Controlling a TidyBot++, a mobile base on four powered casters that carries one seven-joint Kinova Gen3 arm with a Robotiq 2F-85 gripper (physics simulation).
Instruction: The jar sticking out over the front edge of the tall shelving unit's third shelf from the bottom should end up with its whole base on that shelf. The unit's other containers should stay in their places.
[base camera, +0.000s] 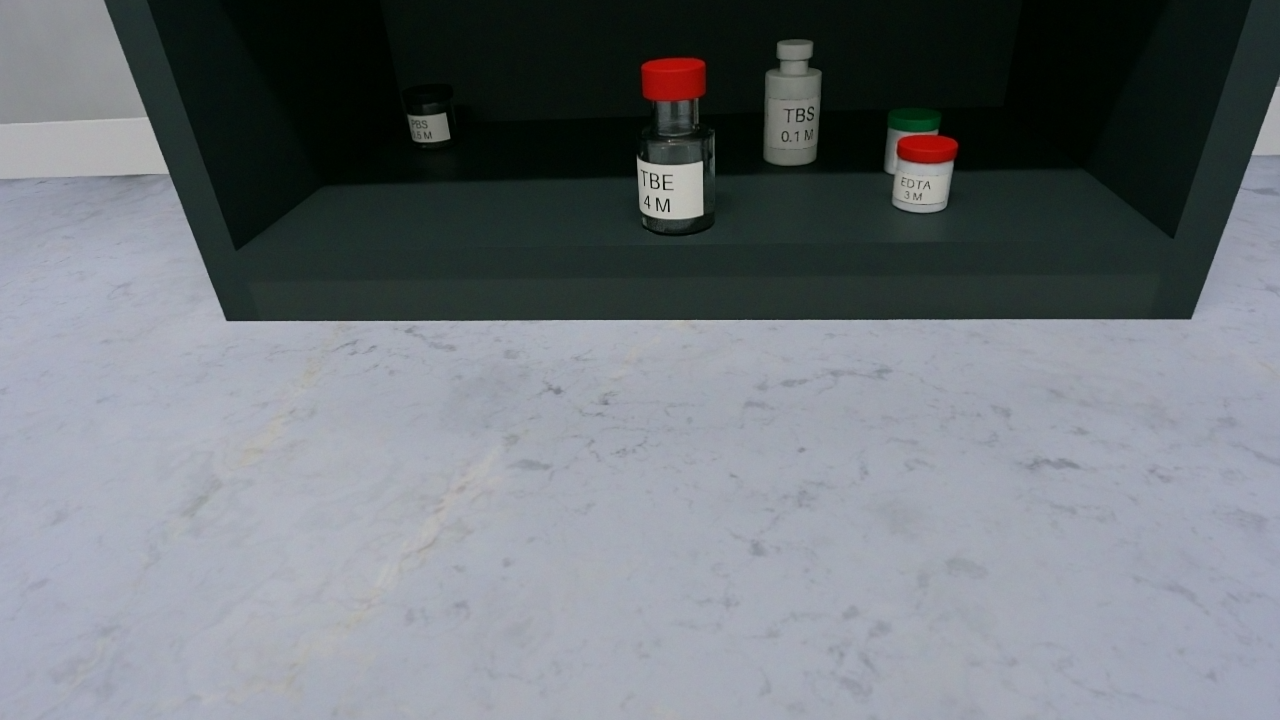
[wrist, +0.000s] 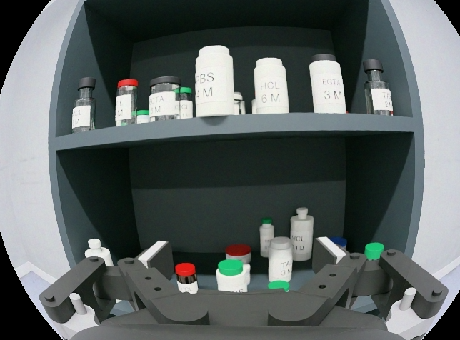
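The white PBS 4 M jar (wrist: 214, 82) stands upright on the upper shelf board (wrist: 350, 124) in the wrist view, left of the middle. Its base reaches over the board's front edge, and its rounded underside shows there. A clear EGTA jar with a dark lid (wrist: 165, 100) and a green-lidded jar (wrist: 185, 104) stand to its left. A white HCL 6 M jar (wrist: 271, 87) stands to its right, with a small grey-capped jar (wrist: 239, 103) between them, farther back. My gripper (wrist: 242, 257) is open and empty, lower in the view than the PBS jar and apart from it. It does not show in the base camera view.
On the upper board also stand a white EGTA jar (wrist: 328, 87), a dark-capped bottle (wrist: 378, 95) and a red-lidded jar (wrist: 126, 102). Several containers stand on the shelf below, including a tall HCL bottle (wrist: 301, 237). The bottom shelf holds a TBE bottle (base camera: 674, 161) and others.
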